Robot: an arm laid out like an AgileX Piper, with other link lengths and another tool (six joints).
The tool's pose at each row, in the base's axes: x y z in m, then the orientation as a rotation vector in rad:
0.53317 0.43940 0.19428 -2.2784 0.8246 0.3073
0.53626 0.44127 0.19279 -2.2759 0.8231 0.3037
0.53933 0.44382 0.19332 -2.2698 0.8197 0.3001
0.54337 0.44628 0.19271 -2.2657 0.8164 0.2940
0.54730 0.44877 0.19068 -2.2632 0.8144 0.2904
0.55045 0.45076 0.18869 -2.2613 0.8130 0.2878
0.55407 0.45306 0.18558 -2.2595 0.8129 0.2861
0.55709 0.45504 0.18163 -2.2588 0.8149 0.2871
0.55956 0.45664 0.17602 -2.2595 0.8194 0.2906
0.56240 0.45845 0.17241 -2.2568 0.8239 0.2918
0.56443 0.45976 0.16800 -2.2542 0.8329 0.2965
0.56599 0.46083 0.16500 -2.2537 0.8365 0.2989
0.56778 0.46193 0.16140 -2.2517 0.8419 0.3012
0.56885 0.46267 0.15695 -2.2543 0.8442 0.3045
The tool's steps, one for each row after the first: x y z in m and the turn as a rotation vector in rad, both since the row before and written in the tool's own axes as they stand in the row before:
0.00213 -0.00224 0.00239 0.0037 0.0010 -0.0017
0.00093 -0.00367 0.00138 0.0072 -0.0008 -0.0024
0.00222 -0.00361 0.00219 0.0062 0.0015 -0.0034
0.00272 -0.00277 0.00327 0.0037 0.0008 -0.0020
0.00234 -0.00200 0.00289 0.0028 0.0006 -0.0014
0.00303 -0.00184 0.00394 0.0022 0.0005 -0.0003
0.00306 -0.00082 0.00431 0.0000 -0.0002 0.0018
0.00350 0.00064 0.00524 -0.0024 -0.0004 0.0040
0.00286 -0.00083 0.00394 0.0014 0.0000 0.0040
0.00280 0.00039 0.00416 -0.0005 -0.0006 0.0081
0.00196 0.00004 0.00295 -0.0009 -0.0004 0.0033
0.00238 0.00019 0.00342 0.0003 -0.0002 0.0048
0.00238 0.00129 0.00377 -0.0038 -0.0004 0.0021

